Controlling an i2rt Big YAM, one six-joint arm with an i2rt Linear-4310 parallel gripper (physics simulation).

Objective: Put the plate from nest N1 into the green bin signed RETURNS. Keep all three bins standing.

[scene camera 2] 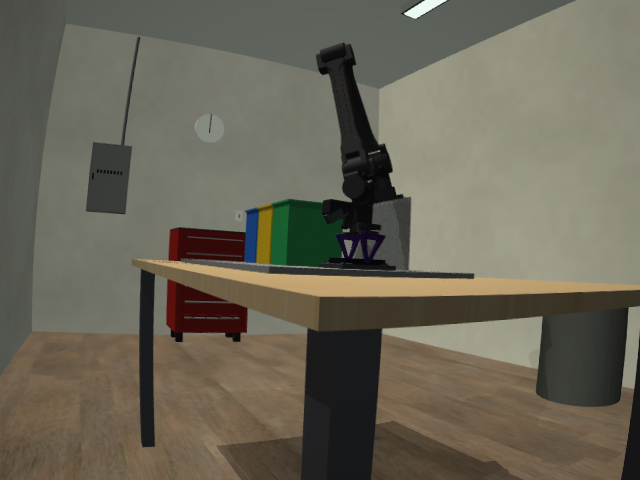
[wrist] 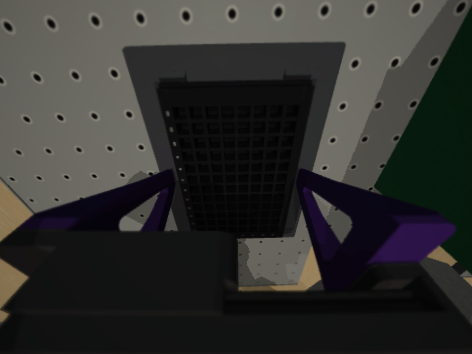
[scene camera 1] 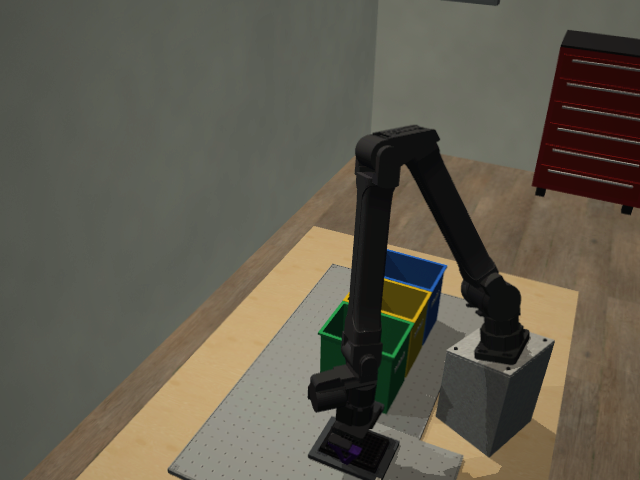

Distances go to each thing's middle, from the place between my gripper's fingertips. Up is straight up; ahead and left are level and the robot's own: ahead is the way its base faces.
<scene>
Now: hand 10 mm above the dark grey nest (wrist: 238, 61). Also, from my hand: black well plate (wrist: 236, 145): right at my hand; yellow bin (scene camera 1: 402, 301): 90 mm ahead, 320 mm to the right, 70 mm above; green bin (scene camera 2: 300, 235): 80 mm ahead, 180 mm to the right, 70 mm above.
</scene>
